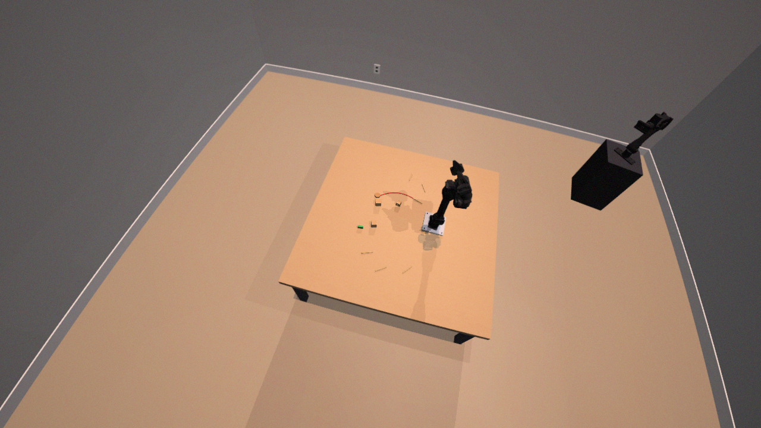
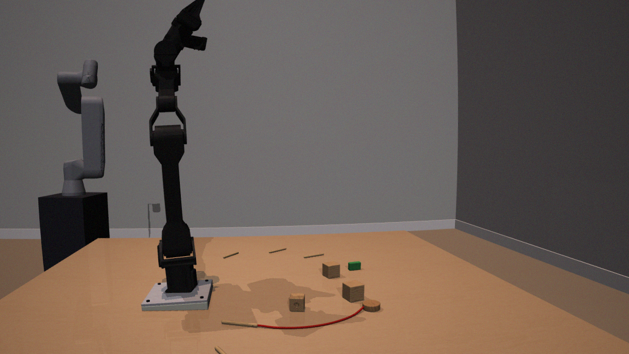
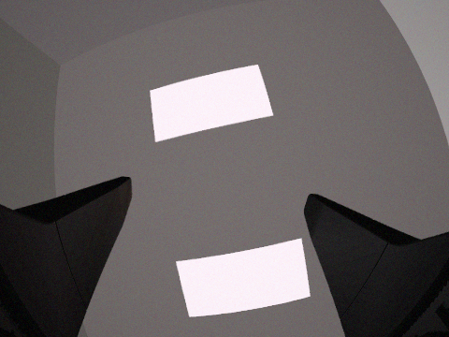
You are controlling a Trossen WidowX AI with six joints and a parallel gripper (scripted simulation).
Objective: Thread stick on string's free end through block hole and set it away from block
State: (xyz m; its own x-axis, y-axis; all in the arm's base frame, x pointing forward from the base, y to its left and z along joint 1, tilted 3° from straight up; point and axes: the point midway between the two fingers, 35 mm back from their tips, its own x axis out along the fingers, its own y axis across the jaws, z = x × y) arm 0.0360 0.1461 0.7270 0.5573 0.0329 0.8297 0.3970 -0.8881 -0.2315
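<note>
Right now the thin wooden stick is 770 mm below my gripper tip, 310 mm to the right of it and 170 mm ahead of it. From my gripper tip the other things lie so: round wooden button 770 mm below, 440 mm ahead, 230 mm to the right; small green block 760 mm below, 440 mm ahead, 60 mm to the left.
</note>
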